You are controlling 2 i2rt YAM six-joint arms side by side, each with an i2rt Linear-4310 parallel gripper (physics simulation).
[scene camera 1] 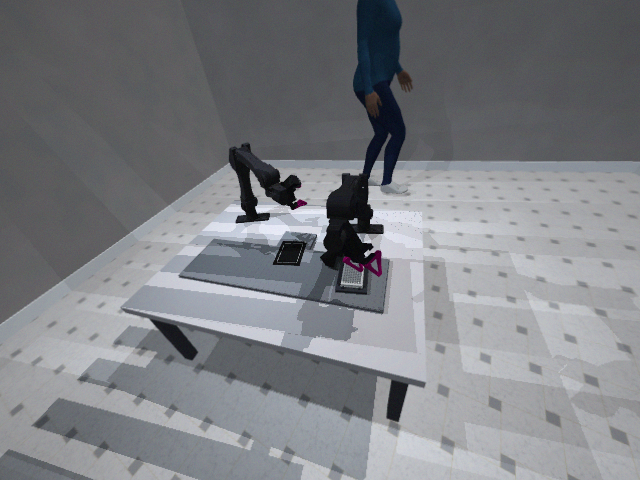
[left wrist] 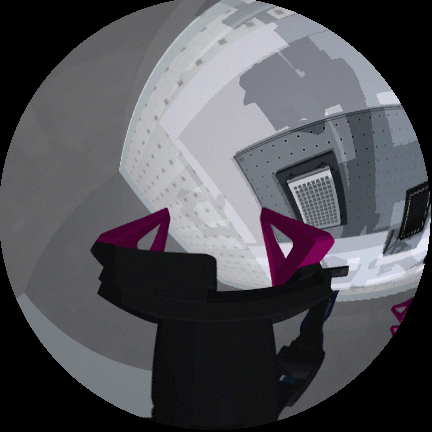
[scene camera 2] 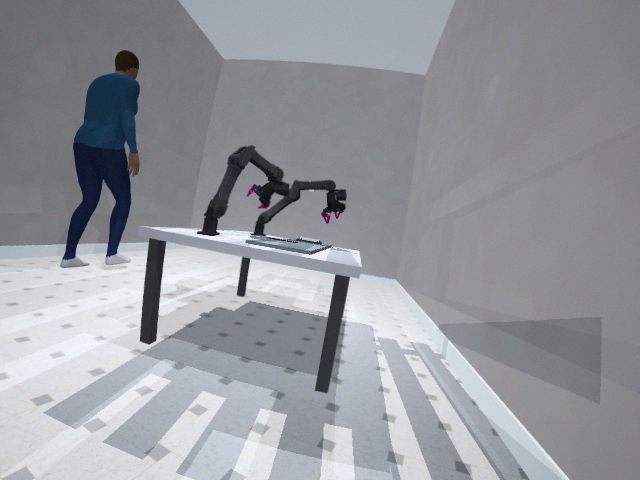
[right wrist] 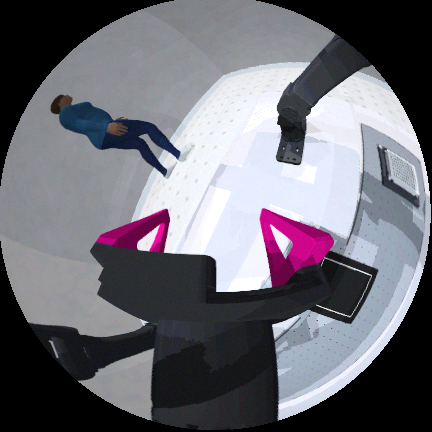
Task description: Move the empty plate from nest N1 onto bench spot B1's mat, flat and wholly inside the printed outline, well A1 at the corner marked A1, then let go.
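Seen in the pictures: left gripper, fingertip midpoint: (scene camera 1: 370, 273) (left wrist: 214, 212) (scene camera 2: 332, 221); right gripper, fingertip midpoint: (scene camera 1: 303, 195) (scene camera 2: 252, 201) (right wrist: 214, 213); left arm's base, link origin: (scene camera 1: 363, 229) (left wrist: 324, 271) (scene camera 2: 258, 235) (right wrist: 292, 136); right arm's base, link origin: (scene camera 1: 253, 218) (scene camera 2: 209, 234).
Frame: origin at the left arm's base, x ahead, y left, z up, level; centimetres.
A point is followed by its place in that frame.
A white well plate (scene camera 1: 352, 276) {x 37.0, y -2.5, z 3.8 cm} (left wrist: 316, 199) {x 36.5, y -2.6, z 3.8 cm} (right wrist: 402, 170) sits in a dark nest (scene camera 1: 364, 284) (left wrist: 342, 204) {x 32.7, y -7.8, z 2.5 cm} (right wrist: 384, 168) {x 27.9, y -4.2, z 2.5 cm} on the grey board. A black mat (scene camera 1: 290, 253) {x 22.6, y -33.2, z 1.5 cm} (left wrist: 416, 209) (right wrist: 345, 289) {x 23.3, y -33.0, z 1.5 cm} with a thin white printed outline lies on the board, left of the nest in scene camera 1. The A1 corner mark is too small to read. My left gripper (scene camera 1: 363, 265) {x 48.0, y 4.7, z 17.9 cm} (scene camera 2: 332, 219) {x 48.0, y 4.7, z 17.9 cm} (left wrist: 214, 212) {x 48.0, y 4.7, z 17.9 cm} is open, its magenta fingers apart and empty, above the board near the nest. My right gripper (scene camera 2: 255, 198) {x 0.2, y -29.2, z 20.2 cm} (right wrist: 214, 213) {x 0.2, y -29.2, z 20.2 cm} is open and empty, raised behind the mat in scene camera 1.
A grey perforated board (scene camera 1: 232, 265) {x 32.5, y -58.8, z 1.3 cm} (left wrist: 365, 145) {x 42.0, y -15.9, z 1.3 cm} bears the nest and mat on the white table (scene camera 1: 222, 320) {x 60.1, y -49.7, z 0.0 cm} (scene camera 2: 193, 239) {x -3.6, y -91.6, z -1.1 cm}. A flat grey piece (scene camera 1: 310, 239) {x 11.4, y -25.9, z 1.3 cm} lies behind the mat. A person in blue (scene camera 1: 379, 46) (scene camera 2: 108, 113) (right wrist: 90, 120) stands beyond the table in scene camera 1.
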